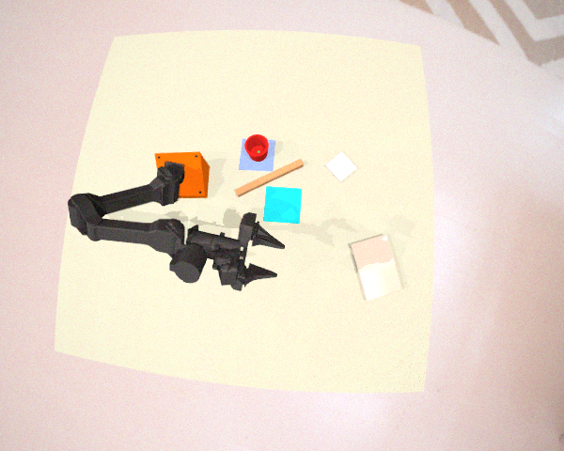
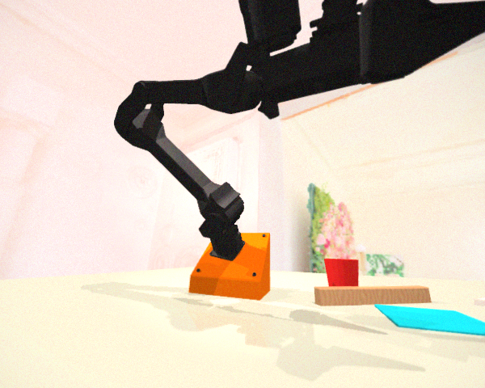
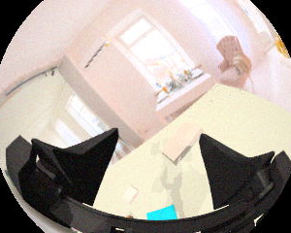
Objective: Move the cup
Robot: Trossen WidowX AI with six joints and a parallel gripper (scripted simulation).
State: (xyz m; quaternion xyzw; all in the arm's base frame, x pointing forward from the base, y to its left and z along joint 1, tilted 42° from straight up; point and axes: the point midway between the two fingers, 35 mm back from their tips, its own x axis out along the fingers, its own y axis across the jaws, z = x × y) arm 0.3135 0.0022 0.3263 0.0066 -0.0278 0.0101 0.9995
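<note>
My gripper tip is 34 cm to the right of the red cup, 24 cm above it and 14 cm past it. Also, from my gripper tip: wooden bar: 28 cm below, 27 cm to the left, 9 cm behind; small white block: 35 cm to the left, 28 cm below, 13 cm ahead; cyan pad: 29 cm below, 19 cm to the left, 4 cm behind.
</note>
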